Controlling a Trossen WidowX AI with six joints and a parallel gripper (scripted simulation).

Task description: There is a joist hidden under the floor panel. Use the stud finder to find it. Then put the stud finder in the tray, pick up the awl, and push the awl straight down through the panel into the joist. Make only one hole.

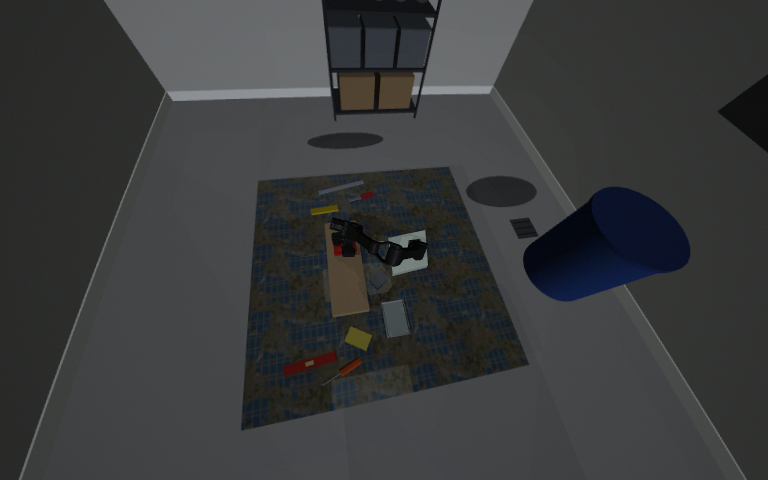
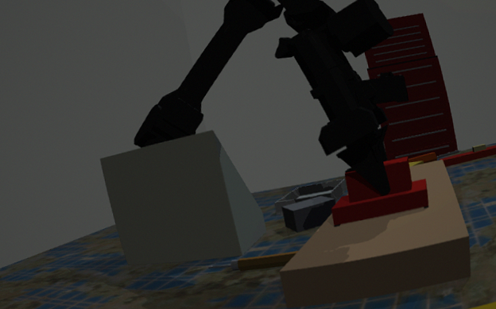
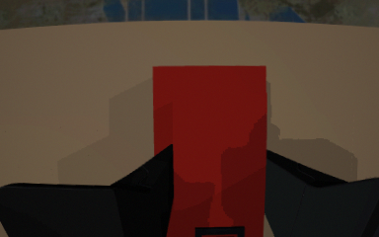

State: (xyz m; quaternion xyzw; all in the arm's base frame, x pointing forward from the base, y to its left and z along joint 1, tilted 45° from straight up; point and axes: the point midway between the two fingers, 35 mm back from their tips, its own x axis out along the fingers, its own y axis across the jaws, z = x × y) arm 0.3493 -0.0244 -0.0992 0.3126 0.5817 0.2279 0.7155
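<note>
My gripper tip is 410 mm to the right of the grey tray, 190 mm past it and 50 mm above it. The rest, counted from my gripper tip: grey block (190 mm to the left, 150 mm behind, 50 mm below); red stud finder (20 mm behind, 20 mm above); awl (190 mm behind, 60 mm below, 30 mm to the right).
</note>
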